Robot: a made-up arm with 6 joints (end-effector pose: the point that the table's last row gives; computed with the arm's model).
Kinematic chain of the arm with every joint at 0, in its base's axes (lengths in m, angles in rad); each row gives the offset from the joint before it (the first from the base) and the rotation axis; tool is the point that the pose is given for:
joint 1: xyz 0 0 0.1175 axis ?
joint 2: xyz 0 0.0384 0 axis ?
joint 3: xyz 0 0 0.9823 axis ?
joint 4: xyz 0 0 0.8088 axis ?
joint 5: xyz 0 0 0 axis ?
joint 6: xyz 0 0 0.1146 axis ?
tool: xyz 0 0 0
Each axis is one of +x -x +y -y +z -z.
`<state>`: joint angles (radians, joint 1 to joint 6).
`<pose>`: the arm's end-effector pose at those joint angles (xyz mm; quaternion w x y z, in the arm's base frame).
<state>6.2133 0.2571 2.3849 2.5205 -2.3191 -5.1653</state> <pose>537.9 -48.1 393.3 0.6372 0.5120 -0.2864 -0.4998</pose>
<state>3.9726 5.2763 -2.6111 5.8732 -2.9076 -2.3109</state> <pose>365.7 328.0 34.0 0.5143 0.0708 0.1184 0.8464</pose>
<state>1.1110 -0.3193 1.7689 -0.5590 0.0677 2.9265</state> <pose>239.4 560.8 1155.2 0.1105 -0.4129 -0.5456 -0.7209</pose>
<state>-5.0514 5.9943 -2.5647 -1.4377 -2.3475 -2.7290</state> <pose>-271.0 -409.5 357.5 0.9065 -0.2899 -0.3056 0.0280</pose>
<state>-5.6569 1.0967 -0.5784 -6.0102 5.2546 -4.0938</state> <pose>982.9 725.8 1366.7 0.0595 -0.1086 -0.2444 0.9617</pose>
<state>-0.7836 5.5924 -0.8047 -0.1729 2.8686 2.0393</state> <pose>-911.7 955.2 957.5 0.5945 0.6347 0.0304 0.4927</pose>
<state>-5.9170 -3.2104 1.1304 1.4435 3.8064 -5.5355</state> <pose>-507.3 -228.5 -1220.6 0.7566 -0.0197 0.5848 -0.2919</pose>
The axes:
joint 1: +z
joint 2: +y
joint 3: +y
joint 4: +z
joint 5: +y
joint 6: +z

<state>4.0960 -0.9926 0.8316 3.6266 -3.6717 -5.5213</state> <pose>579.9 798.8 1346.9 0.0549 -0.3166 0.9281 0.1880</pose>
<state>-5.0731 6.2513 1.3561 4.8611 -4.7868 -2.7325</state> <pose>340.0 689.8 1282.4 0.3608 0.7106 0.2399 0.5543</pose>
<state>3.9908 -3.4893 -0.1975 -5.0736 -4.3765 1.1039</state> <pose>-358.8 -619.2 -1485.1 0.1294 -0.6097 0.2718 -0.7333</pose>
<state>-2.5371 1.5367 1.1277 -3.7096 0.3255 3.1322</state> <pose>-1144.0 -860.8 -649.7 0.0896 0.7579 0.5333 -0.3648</pose>
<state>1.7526 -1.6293 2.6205 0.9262 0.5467 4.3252</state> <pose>-48.0 -214.6 526.7 0.6842 -0.6248 -0.0801 0.3675</pose>
